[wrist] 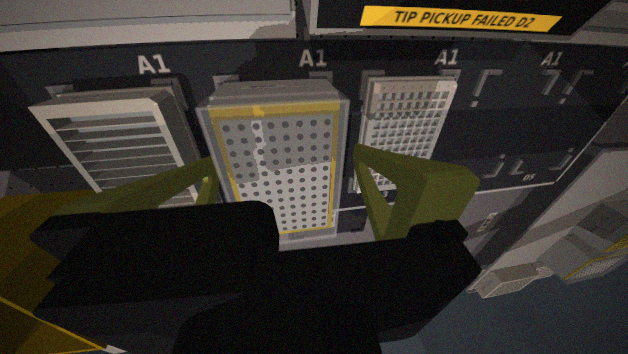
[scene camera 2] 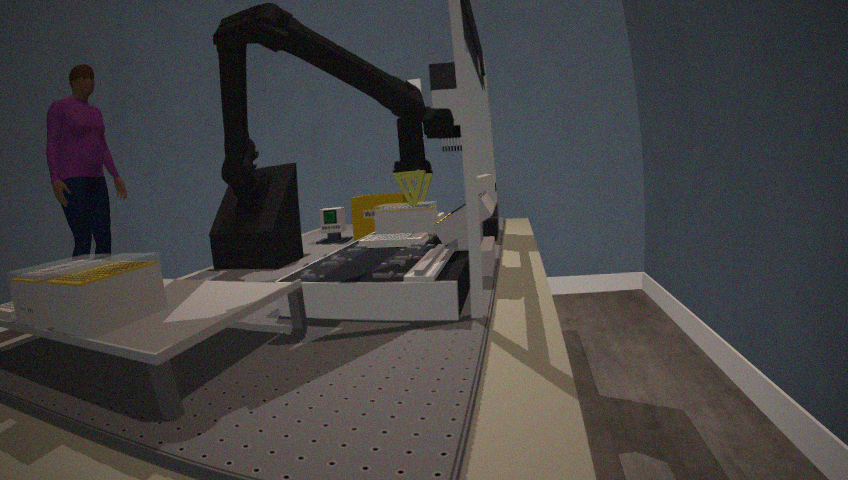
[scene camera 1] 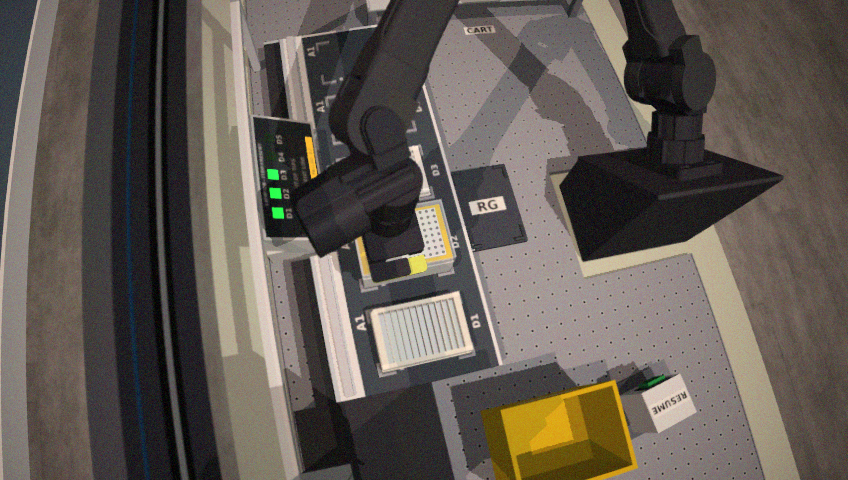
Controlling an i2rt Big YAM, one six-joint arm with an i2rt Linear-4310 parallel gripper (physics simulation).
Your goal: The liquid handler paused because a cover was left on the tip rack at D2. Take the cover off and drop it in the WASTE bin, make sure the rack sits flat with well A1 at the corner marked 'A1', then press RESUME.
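Places are measured from the arm's base along level axes (x ahead, y left, z up), in millimetres.
Pixels of known places: gripper, fingertip midpoint: (wrist: 286, 157) (scene camera 2: 416, 205) (scene camera 1: 383, 238); arm's base, link origin: (scene camera 2: 254, 195) (scene camera 1: 674, 167).
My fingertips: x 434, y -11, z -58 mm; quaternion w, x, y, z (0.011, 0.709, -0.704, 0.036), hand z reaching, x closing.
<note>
Ahead of a thing's pixels: the offset from my fingertips to its top centre. "spot": to the spot under its first point.
The tip rack {dy +4, dx -26, dz +5 mm} (scene camera 1: 433, 231) (scene camera 2: 404, 218) (wrist: 295, 200) stands at D2, with a yellow-edged top and rows of holes. A clear cover {spot: dy -39, dx +3, dz +5 mm} (wrist: 343, 150) sits over its top; its edges show around the rack in the wrist view. My gripper (scene camera 2: 412, 204) (wrist: 286, 157) is open and empty, pointing down, its yellow-green fingers on either side of the rack at about the height of its top. Whether they touch the cover cannot be told. The yellow WASTE bin {dy +322, dx -160, dz +16 mm} (scene camera 1: 565, 431) (scene camera 2: 363, 208) stands beyond D1. The RESUME button box {dy +327, dx -329, dz -15 mm} (scene camera 1: 669, 403) (scene camera 2: 332, 218) has a green face and stands beside the bin.
A slatted reservoir {dy +128, dx -22, dz -34 mm} (scene camera 1: 422, 333) (wrist: 120, 145) sits at D1 and a white well plate {dy -120, dx -30, dz -52 mm} (wrist: 410, 115) at D3, close on both sides. The status screen {spot: dy -119, dx +115, dz +5 mm} (scene camera 1: 285, 178) stands behind the deck, reading TIP PICKUP FAILED D2. A cart {dy -600, dx -315, dz -53 mm} (scene camera 2: 232, 309) holds another tip box {dy -672, dx -266, dz +2 mm} (scene camera 2: 89, 297).
</note>
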